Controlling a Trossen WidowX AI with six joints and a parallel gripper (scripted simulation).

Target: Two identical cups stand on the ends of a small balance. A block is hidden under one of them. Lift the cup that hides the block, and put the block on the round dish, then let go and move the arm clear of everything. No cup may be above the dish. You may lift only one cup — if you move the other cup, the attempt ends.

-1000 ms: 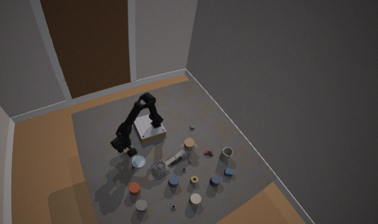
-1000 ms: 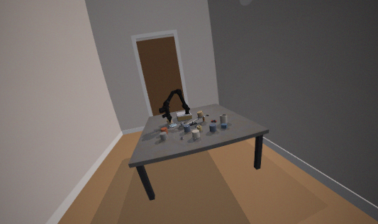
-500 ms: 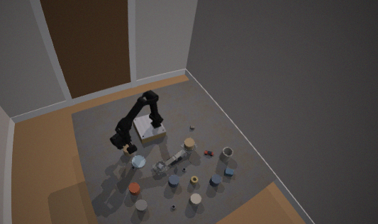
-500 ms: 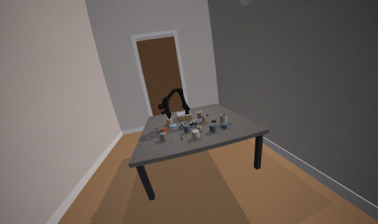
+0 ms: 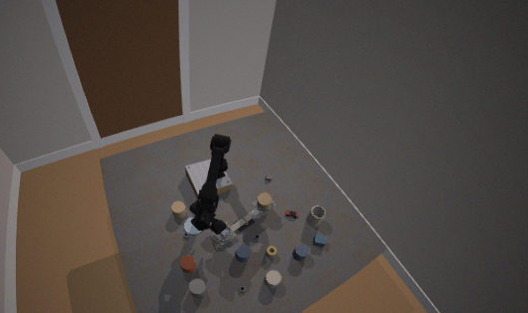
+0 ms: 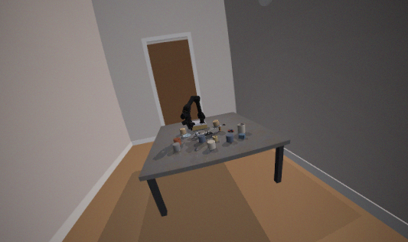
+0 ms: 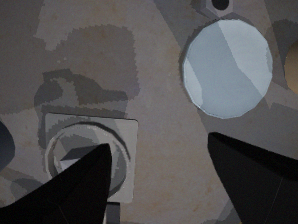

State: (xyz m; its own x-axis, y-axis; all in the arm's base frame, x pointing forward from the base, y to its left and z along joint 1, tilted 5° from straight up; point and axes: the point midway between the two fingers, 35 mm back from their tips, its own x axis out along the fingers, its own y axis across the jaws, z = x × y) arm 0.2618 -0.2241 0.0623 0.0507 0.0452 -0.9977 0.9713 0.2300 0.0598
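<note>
My gripper tip is 6 cm to the right of the grey block, 5 cm short of it and 5 cm above it. Round my gripper tip: red-brown cylinder: 19 cm to the right, 10 cm ahead, 5 cm below; then tan cup: 18 cm behind, 9 cm to the right, 5 cm below; then round pale blue dish: 9 cm below, 8 cm behind, 4 cm to the right.
</note>
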